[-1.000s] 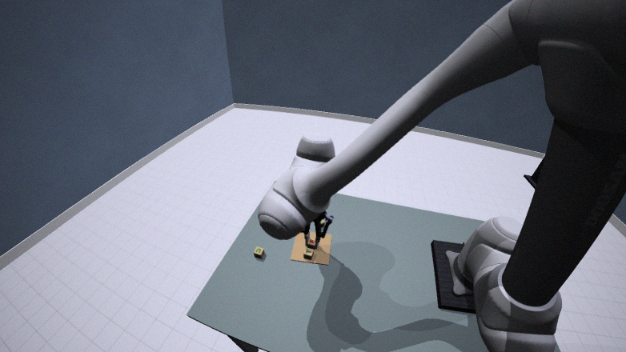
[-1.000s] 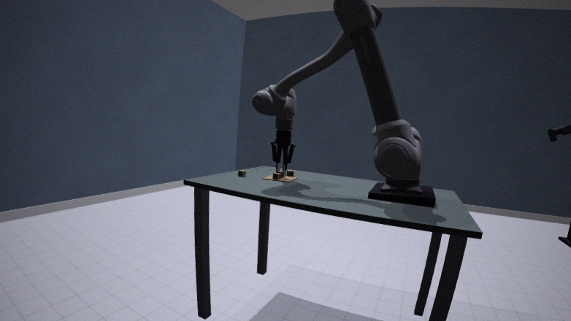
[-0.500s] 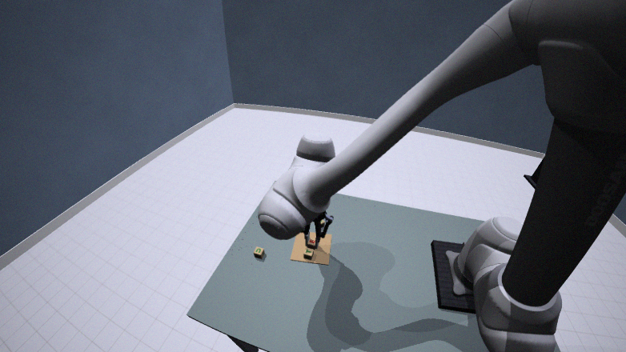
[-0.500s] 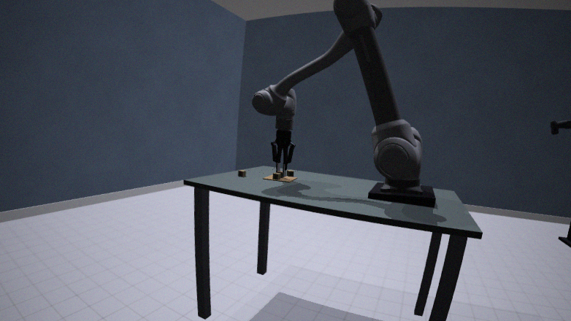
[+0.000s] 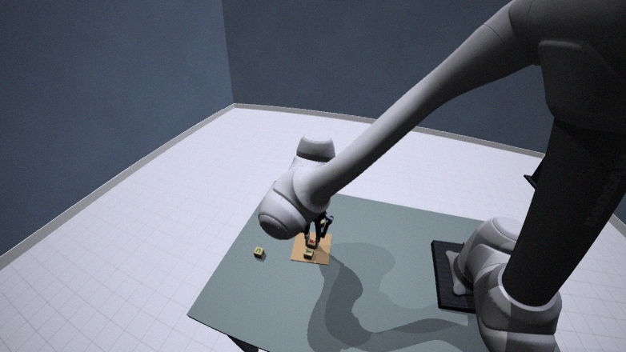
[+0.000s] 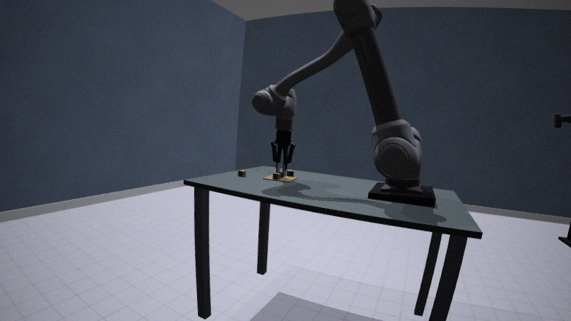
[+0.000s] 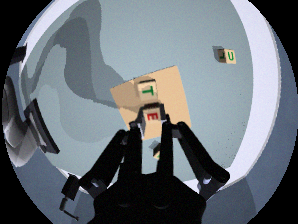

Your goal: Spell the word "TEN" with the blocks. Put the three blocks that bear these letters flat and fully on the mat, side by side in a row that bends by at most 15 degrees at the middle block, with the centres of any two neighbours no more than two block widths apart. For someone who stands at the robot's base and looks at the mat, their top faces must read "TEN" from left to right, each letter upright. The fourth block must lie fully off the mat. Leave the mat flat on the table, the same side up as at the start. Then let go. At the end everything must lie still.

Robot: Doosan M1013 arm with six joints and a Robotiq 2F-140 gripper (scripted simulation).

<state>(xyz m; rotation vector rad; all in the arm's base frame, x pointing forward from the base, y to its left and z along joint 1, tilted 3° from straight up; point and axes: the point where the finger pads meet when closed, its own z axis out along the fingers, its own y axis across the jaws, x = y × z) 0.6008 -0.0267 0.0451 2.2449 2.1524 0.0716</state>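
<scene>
Right now my hand is 40 mm above the tan mat. Round my hand: block 50 mm to the left, 30 mm below.
</scene>
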